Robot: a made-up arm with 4 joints.
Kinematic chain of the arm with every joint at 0, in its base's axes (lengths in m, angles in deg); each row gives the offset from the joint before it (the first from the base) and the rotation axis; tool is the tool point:
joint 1: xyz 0 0 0.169 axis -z
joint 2: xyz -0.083 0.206 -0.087 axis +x
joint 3: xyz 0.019 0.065 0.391 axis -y
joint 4: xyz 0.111 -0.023 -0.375 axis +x
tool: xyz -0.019 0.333 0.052
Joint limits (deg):
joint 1: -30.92..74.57
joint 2: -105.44..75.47
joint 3: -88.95..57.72
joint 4: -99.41..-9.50
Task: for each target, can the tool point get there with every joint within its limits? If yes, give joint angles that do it. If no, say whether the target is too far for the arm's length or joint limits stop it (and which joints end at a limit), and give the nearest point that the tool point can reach.
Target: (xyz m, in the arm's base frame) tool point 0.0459 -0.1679 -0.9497
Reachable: no: joint limits stop it (at a limit: joint 1, joint 2, joint 4) | nearest point 0.2211 -0.1162 -0.3046 | short by 0.670 m
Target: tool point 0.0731 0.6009 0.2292
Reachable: yes | joints 39.50 49.03 -35.58 -46.04
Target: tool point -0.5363 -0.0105 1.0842
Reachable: no: joint limits stop it (at a limit: joint 3) | nearest point -0.5049 -0.0099 0.5598 | short by 0.525 m
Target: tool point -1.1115 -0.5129 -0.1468
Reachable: no: joint limits stop it (at a limit: joint 1, joint 2) | nearest point -0.7966 -0.0972 -0.0755 | short by 0.526 m
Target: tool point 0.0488 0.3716 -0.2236
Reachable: yes | joints 41.92 0.32 -19.40 -88.73
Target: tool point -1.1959 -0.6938 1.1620
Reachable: no: too far | nearest point -0.6856 -0.2442 0.4474 | short by 0.986 m
